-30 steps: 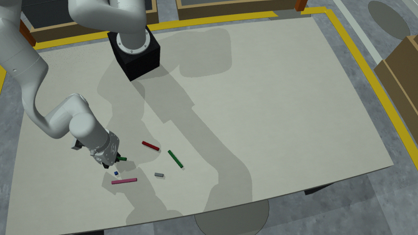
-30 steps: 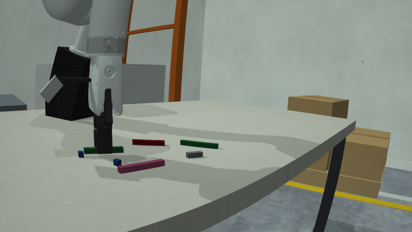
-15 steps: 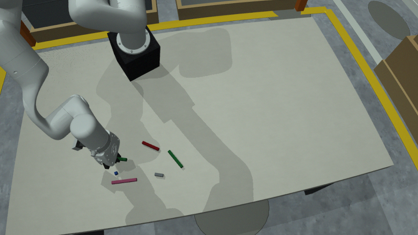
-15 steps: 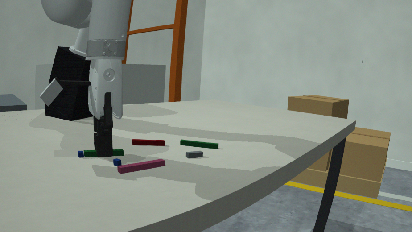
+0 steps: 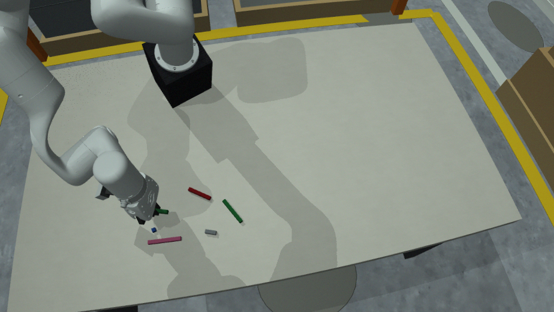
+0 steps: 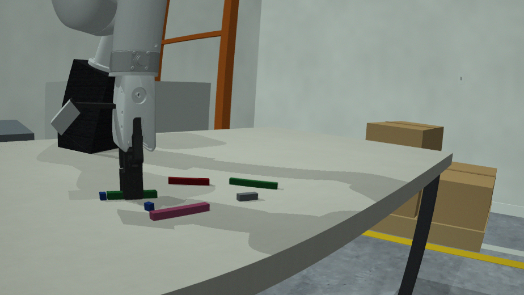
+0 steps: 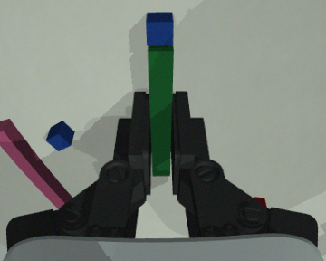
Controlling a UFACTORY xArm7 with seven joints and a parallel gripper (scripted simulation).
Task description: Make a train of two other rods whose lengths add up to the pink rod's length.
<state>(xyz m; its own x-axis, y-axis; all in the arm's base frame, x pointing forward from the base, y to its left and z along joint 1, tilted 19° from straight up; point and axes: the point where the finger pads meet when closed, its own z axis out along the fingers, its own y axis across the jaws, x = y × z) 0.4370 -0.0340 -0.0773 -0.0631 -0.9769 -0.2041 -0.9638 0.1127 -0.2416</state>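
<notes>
Right now my hand is 8 cm short of the pink rod, 4 cm to the right of it and 2 cm above it. From my hand the other things lie so: grey rod: 17 cm to the left, 5 cm ahead, 2 cm below; red rod: 12 cm to the left, 5 cm behind, 2 cm below.
</notes>
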